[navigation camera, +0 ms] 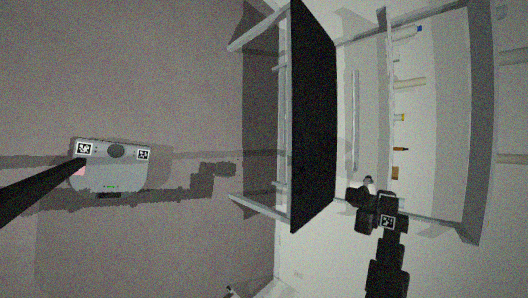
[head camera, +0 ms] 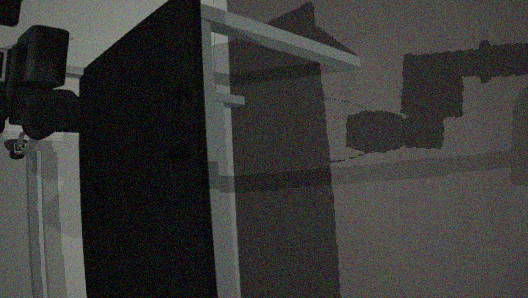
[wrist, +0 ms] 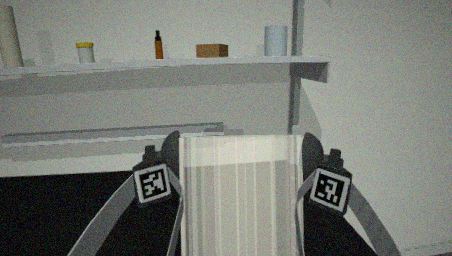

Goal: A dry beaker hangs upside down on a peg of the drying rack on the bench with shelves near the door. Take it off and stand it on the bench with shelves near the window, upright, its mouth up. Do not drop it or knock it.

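Frame: origin at the robot's base, x left, y back, z up, level; metres.
Seen in the pictures: gripper, fingertip midpoint: [wrist: 241, 151]; robot's base at its link origin: [navigation camera: 116, 150].
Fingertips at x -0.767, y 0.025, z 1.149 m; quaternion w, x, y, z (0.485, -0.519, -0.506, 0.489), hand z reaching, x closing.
Offsets run from my fingertips to a thing's top centre. "spot": to the spot under its first point. Level surfaces: height alone.
A clear, see-through beaker @[dx +0.050, dy +0.000, dz +0.036 m] [wrist: 240, 205] stands out between the two fingertips in the wrist view. My gripper [wrist: 241, 151] [navigation camera: 369, 185] [head camera: 18, 145] is shut on it, a pad against each side. Which end is the mouth I cannot tell. The gripper is raised above the right end of a black-topped bench @[dz -0.386 m] [wrist: 60, 215] [navigation camera: 312, 125] [head camera: 145, 165], below the level of its shelf. The frames do not tell whether this is the bench near the window or the one near the door. The drying rack does not show.
The bench's shelf [wrist: 150, 70] carries an amber bottle @[spot: dx -0.621, dy -0.267, dz +0.102 m] [wrist: 159, 49], a brown box @[spot: dx -0.587, dy -0.089, dz +0.091 m] [wrist: 212, 50], a pale blue cylinder @[spot: dx -0.598, dy +0.106, dz +0.114 m] [wrist: 276, 41], a yellow-capped jar @[spot: dx -0.535, dy -0.471, dz +0.099 m] [wrist: 86, 53] and a beige cylinder @[spot: dx -0.483, dy -0.679, dz +0.150 m] [wrist: 11, 40]. A shelf post [wrist: 295, 100] stands behind the beaker, right. My base [navigation camera: 110, 175] is on the floor.
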